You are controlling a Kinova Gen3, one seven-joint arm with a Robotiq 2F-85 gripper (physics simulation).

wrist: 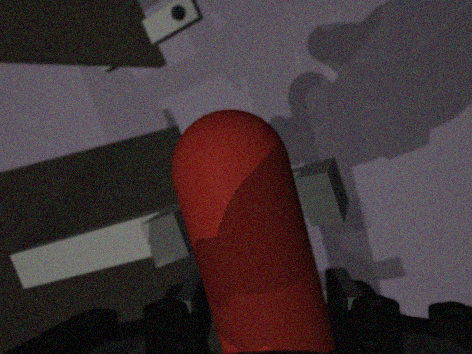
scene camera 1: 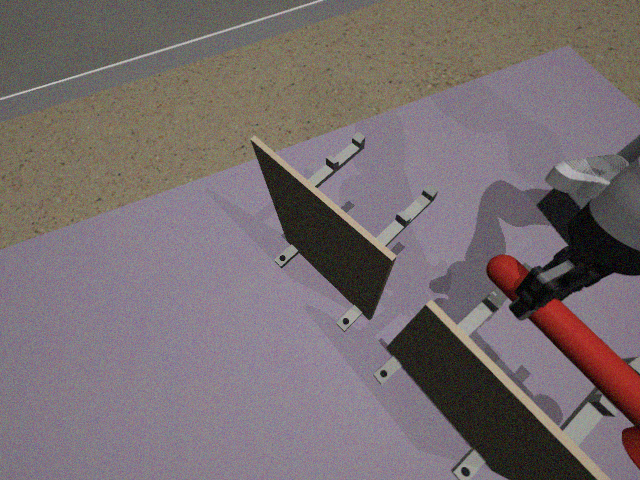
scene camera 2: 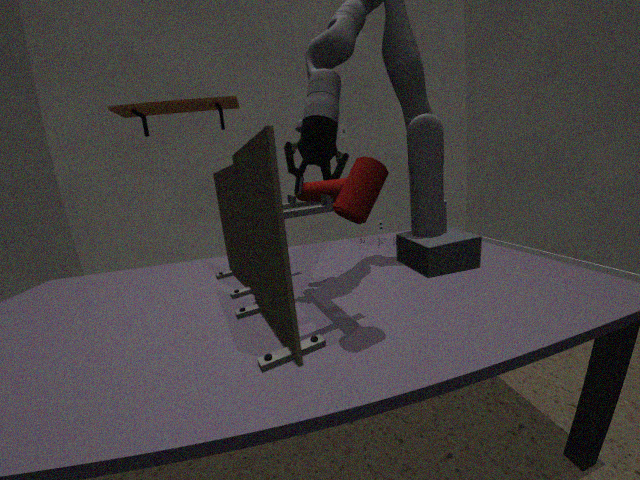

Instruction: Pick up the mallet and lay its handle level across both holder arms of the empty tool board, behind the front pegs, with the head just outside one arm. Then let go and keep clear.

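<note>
The red mallet (scene camera 1: pixel 589 351) (scene camera 2: pixel 361 190) (wrist: pixel 240 200) lies with its handle across the holder arms of the nearer tool board (scene camera 1: pixel 496 397) (scene camera 2: pixel 266 232) (wrist: pixel 75 175); its head is beyond one arm, towards the front in scene camera 2. My gripper (scene camera 1: pixel 540 294) (scene camera 2: pixel 313 187) (wrist: pixel 267 294) points down and is shut on the handle near its rounded end, one finger on each side. The empty tool board (scene camera 1: pixel 325 227) (scene camera 2: pixel 222 201) (wrist: pixel 70 35) stands farther off. Its two holder arms (scene camera 1: pixel 413 209) (scene camera 1: pixel 336 160) show bare, with pegs, in scene camera 1.
Both boards stand upright on bolted feet on the purple table (scene camera 1: pixel 180 335) (scene camera 2: pixel 129 387). The arm's base block (scene camera 2: pixel 439 253) stands behind the mallet's head in scene camera 2. A wooden shelf (scene camera 2: pixel 175 105) hangs on the back wall.
</note>
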